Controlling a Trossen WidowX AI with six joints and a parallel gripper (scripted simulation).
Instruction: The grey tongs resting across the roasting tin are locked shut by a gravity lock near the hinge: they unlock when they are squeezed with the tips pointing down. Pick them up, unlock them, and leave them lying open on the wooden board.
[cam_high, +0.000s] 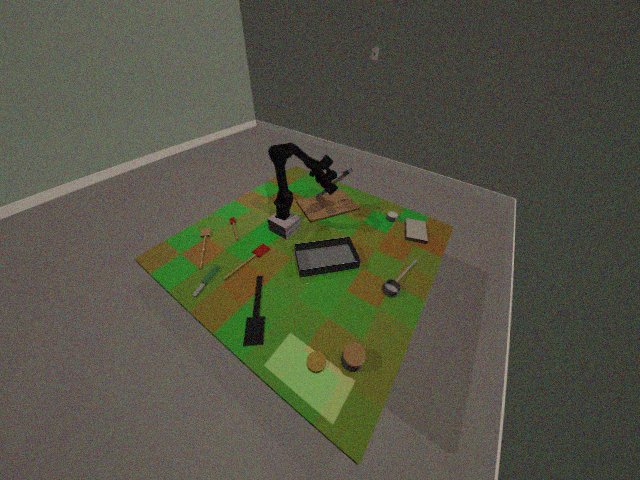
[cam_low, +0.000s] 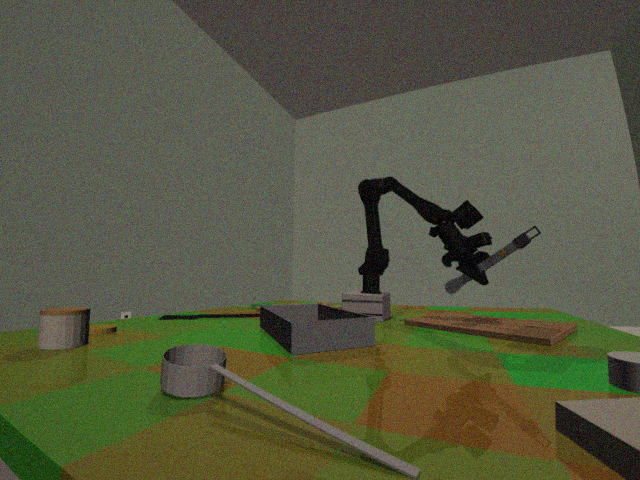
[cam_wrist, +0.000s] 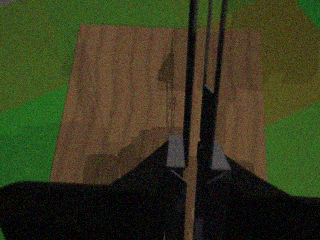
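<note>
The wooden board lies 2 cm behind my gripper tip and 11 cm below it. From my gripper tip the other things lie so: black spatula: 1 cm ahead, 84 cm to the right, 11 cm below; red spatula: 19 cm behind, 61 cm to the right, 11 cm below; roasting tin: 15 cm ahead, 44 cm to the right, 9 cm below.
</note>
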